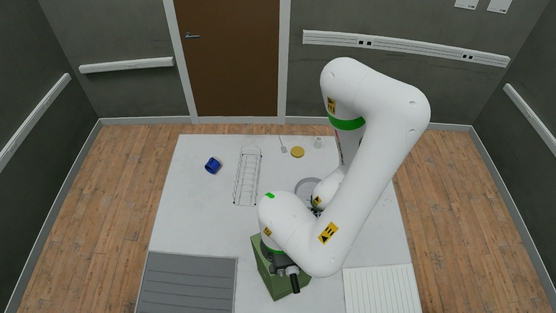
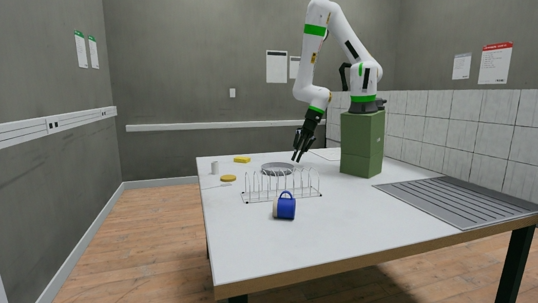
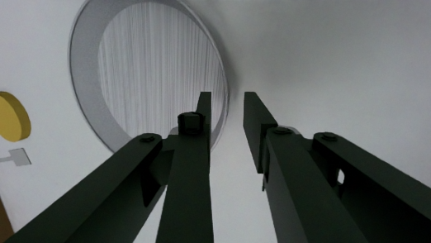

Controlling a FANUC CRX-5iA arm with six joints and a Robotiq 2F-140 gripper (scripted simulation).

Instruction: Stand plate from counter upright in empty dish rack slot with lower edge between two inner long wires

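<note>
My gripper is now 11 cm short of the grey plate, 7 cm above it and 2 cm to the left of it. The rest, counted from my hand: yellow disc: 41 cm ahead, 7 cm below, 1 cm to the right; then white cup: 44 cm ahead, 14 cm to the right, 6 cm below; then white ribbed mat: 56 cm behind, 21 cm to the right, 8 cm below.
</note>
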